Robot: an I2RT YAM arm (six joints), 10 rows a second.
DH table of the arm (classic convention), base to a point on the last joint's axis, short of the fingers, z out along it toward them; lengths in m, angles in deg. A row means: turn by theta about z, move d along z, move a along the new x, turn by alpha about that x. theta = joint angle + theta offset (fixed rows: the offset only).
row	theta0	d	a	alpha
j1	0	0.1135	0.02	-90
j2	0	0	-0.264	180
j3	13.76	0	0.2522	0
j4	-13.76	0	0.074	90
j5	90	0	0	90
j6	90	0.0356	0	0
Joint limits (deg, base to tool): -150..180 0..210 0..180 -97..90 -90..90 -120..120
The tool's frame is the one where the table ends.
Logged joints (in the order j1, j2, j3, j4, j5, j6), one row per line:
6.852, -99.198, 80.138, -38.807, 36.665, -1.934
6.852, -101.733, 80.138, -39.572, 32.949, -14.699
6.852, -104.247, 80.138, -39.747, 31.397, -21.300
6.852, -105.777, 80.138, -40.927, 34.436, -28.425
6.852, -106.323, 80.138, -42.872, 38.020, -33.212
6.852, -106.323, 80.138, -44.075, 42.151, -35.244
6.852, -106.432, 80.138, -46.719, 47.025, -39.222
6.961, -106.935, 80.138, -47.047, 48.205, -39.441
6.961, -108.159, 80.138, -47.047, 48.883, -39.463
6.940, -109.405, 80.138, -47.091, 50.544, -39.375
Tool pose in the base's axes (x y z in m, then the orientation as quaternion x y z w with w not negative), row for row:
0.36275, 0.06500, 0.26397, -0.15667, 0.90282, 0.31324, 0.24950
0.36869, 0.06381, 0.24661, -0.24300, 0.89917, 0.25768, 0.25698
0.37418, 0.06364, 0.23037, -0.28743, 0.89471, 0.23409, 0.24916
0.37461, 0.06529, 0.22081, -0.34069, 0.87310, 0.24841, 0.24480
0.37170, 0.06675, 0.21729, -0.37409, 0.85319, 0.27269, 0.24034
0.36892, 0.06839, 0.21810, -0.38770, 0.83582, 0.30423, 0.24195
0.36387, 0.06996, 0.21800, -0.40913, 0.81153, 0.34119, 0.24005
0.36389, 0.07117, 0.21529, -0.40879, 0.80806, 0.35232, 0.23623
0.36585, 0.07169, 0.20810, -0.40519, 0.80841, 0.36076, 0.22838
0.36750, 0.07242, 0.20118, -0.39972, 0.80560, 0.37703, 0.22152
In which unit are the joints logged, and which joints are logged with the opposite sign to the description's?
The joints are logged in degrees. Opposite sign: j2, j5.
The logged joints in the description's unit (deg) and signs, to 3 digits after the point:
6.852, 99.198, 80.138, -38.807, -36.665, -1.934
6.852, 101.733, 80.138, -39.572, -32.949, -14.699
6.852, 104.247, 80.138, -39.747, -31.397, -21.300
6.852, 105.777, 80.138, -40.927, -34.436, -28.425
6.852, 106.323, 80.138, -42.872, -38.020, -33.212
6.852, 106.323, 80.138, -44.075, -42.151, -35.244
6.852, 106.432, 80.138, -46.719, -47.025, -39.222
6.961, 106.935, 80.138, -47.047, -48.205, -39.441
6.961, 108.159, 80.138, -47.047, -48.883, -39.463
6.940, 109.405, 80.138, -47.091, -50.544, -39.375

